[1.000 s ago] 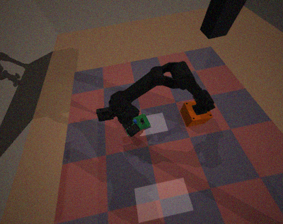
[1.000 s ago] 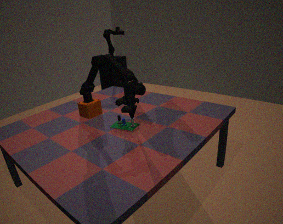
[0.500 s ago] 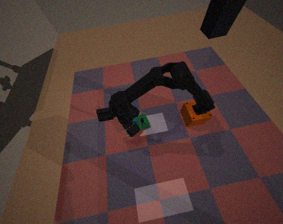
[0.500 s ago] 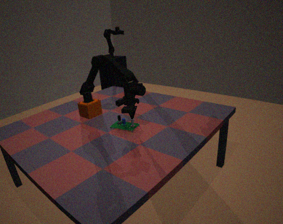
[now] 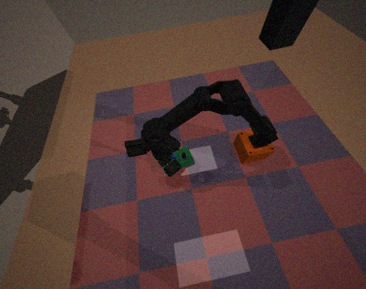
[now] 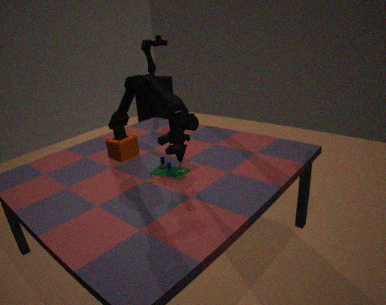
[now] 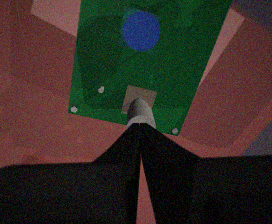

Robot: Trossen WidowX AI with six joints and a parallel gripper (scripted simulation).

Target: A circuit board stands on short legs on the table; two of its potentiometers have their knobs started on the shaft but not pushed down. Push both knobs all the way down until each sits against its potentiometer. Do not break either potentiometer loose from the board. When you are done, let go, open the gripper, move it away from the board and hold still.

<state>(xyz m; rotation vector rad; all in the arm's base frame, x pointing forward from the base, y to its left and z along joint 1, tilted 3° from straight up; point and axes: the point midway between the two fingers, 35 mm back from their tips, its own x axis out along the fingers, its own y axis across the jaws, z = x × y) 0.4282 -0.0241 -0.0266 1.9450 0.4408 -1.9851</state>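
The white knob lies 10 mm below my gripper tip. From my gripper tip the other things lie so: blue knob (50 mm behind, 20 mm to the right, 20 mm below).
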